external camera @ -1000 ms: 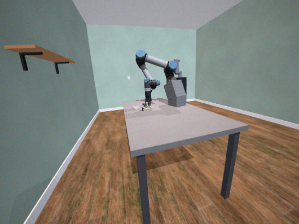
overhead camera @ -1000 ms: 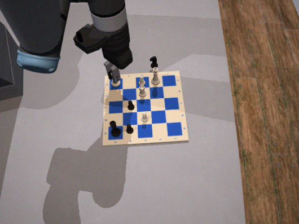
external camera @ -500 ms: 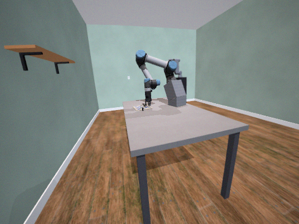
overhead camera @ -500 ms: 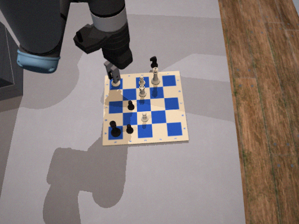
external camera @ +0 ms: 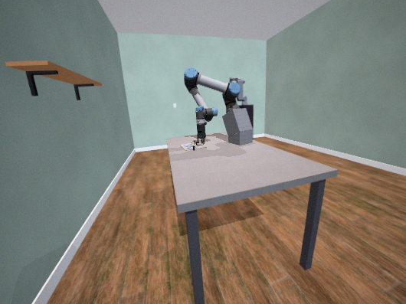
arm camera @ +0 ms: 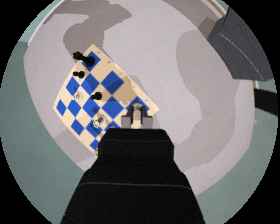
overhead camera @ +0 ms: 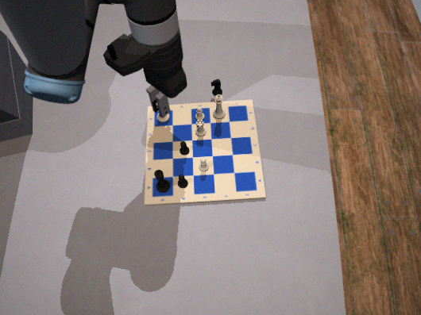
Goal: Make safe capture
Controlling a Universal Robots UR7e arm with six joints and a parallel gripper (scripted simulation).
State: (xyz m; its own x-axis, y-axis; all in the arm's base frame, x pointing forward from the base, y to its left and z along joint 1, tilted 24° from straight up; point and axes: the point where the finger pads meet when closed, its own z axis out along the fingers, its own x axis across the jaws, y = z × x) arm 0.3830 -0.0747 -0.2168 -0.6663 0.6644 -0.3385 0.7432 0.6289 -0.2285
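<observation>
The rook lies 1 cm below my hand. Round my hand: chessboard (7 cm ahead, 8 cm to the right, 5 cm below); then black knight (12 cm ahead, 6 cm to the left, 3 cm below); then white king (11 cm ahead, 1 cm below).
</observation>
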